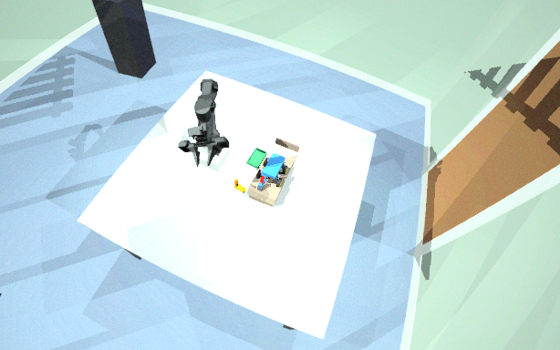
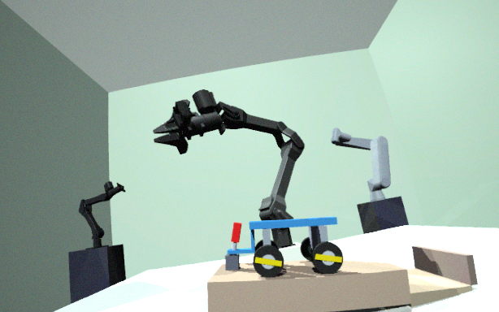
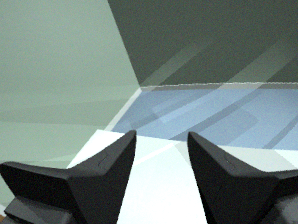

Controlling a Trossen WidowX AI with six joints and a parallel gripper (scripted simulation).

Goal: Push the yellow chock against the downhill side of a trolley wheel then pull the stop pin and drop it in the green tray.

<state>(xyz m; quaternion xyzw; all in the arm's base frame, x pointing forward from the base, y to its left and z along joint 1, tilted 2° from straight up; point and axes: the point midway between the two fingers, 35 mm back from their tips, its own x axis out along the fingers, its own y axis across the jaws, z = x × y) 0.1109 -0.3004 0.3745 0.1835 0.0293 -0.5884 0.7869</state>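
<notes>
My gripper tip is 420 mm above the yellow chock, 190 mm to the right of it and 80 mm short of it. Round my gripper tip: red-headed stop pin 310 mm below, 190 mm ahead, 180 mm to the left; trolley 330 mm below, 280 mm to the left, 230 mm ahead; dark end wall 540 mm to the left, 410 mm below, 260 mm ahead.
</notes>
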